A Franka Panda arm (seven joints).
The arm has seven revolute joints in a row. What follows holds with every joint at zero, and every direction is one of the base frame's. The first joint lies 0.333 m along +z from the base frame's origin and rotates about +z. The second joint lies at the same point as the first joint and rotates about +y. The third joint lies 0.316 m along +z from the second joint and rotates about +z. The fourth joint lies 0.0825 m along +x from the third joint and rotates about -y. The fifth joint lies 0.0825 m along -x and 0.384 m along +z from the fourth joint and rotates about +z. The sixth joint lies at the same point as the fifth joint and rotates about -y. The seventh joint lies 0.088 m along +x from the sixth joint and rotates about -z. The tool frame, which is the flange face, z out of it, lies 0.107 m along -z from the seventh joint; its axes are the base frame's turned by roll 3.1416, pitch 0 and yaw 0 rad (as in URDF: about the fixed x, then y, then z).
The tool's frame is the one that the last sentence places.
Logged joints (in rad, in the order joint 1, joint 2, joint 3, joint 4, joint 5, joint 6, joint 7), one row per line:
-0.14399 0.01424 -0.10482 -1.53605 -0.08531 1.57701 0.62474
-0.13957 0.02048 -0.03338 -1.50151 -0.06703 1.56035 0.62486
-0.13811 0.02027 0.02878 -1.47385 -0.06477 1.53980 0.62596
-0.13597 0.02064 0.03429 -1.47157 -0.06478 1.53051 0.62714
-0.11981 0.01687 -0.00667 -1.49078 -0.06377 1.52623 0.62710
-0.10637 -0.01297 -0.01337 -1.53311 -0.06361 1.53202 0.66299
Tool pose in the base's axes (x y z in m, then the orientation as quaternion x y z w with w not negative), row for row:
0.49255 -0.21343 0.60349 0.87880 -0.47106 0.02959 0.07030
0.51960 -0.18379 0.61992 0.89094 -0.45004 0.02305 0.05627
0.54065 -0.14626 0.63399 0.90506 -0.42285 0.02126 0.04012
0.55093 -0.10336 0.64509 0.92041 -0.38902 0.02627 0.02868
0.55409 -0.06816 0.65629 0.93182 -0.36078 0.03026 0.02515
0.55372 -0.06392 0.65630 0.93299 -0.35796 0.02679 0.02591
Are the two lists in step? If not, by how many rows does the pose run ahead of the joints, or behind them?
The pose runs 2 rows behind the joints: the pose in row i belongs to the joints in row i - 2.
